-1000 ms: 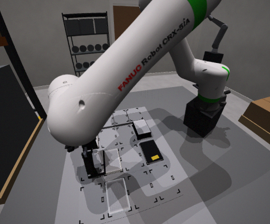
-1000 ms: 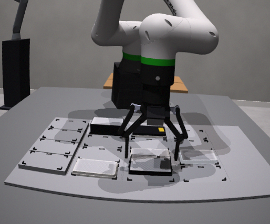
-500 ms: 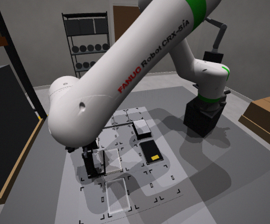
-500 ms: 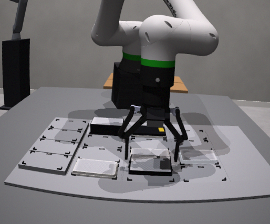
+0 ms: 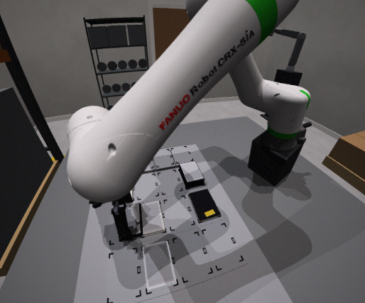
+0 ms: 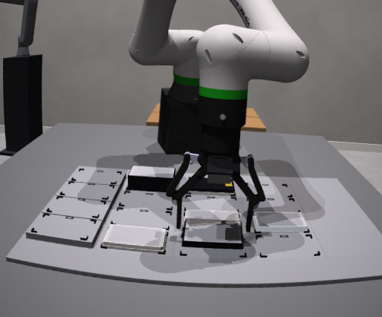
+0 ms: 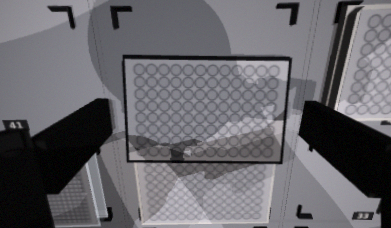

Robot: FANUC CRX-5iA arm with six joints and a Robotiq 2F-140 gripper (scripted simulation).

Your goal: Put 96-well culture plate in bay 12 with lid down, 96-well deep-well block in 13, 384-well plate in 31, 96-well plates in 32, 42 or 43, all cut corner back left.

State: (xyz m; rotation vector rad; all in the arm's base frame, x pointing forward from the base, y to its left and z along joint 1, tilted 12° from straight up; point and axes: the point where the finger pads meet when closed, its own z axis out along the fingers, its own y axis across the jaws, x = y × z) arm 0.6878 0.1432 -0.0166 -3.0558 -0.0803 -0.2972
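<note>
Now: the black-rimmed 96-well plate 2 cm below my hand. Round my hand: 384-well plate (16 cm to the left, 9 cm behind, 3 cm below); then deep-well block (27 cm behind, 19 cm to the right, 2 cm below).
</note>
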